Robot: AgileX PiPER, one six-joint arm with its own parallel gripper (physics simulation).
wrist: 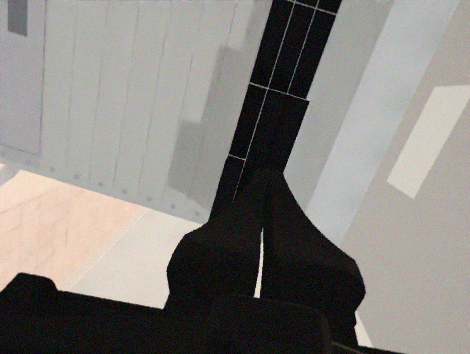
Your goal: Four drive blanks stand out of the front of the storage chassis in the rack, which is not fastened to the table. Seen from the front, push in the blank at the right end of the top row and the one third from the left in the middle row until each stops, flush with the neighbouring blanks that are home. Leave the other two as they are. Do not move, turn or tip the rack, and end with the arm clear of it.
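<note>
My gripper [267, 185] is shut and empty, its black fingertips together at the lower middle of the wrist view. They overlap the lower part of a dark blank [281, 120] in the black front; black on black hides whether they touch it. This blank's right edge reaches slightly past the black cells above it, but its depth is hard to tell. Thin pale lines divide the other black blanks [259, 55] above and to the left. The chassis [115, 90] is the pale grey panelled body left of the black front. The fingers hide the front's lower end.
A stepped shadow [192, 150] falls on the grey panel beside the black front. A row of small dots runs along the panel's lower edge. A pale bluish strip [370, 115] runs diagonally at the right, with a cream patch [427, 142] beyond it. A pinkish surface [55, 225] lies at lower left.
</note>
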